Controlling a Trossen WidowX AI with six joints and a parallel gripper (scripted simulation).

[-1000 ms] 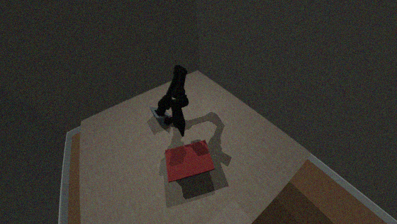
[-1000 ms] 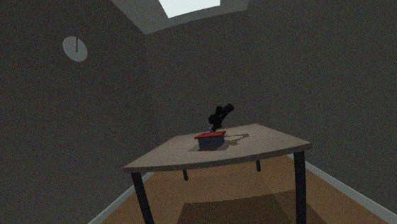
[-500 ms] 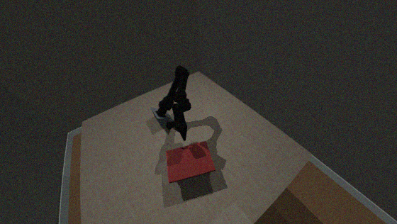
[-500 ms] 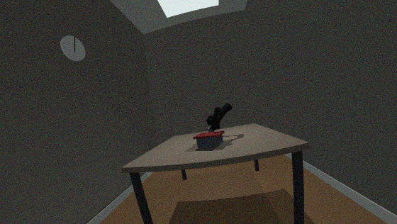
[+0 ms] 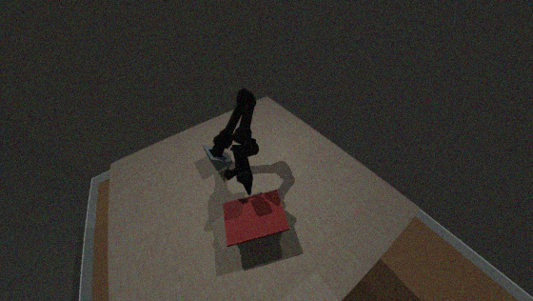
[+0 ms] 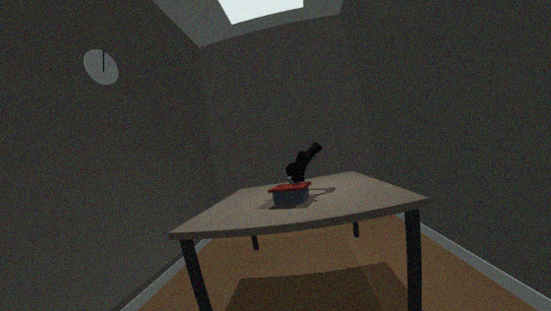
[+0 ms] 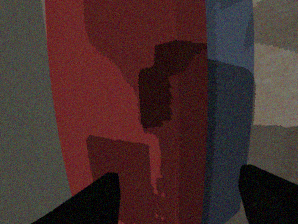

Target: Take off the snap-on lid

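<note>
Right now the lid is 90 mm ahead of my gripper tip, 40 mm to the right of it and 10 mm below it. From my gripper tip the other things lie so: blue storage box: 90 mm ahead, 40 mm to the right, 60 mm below.
</note>
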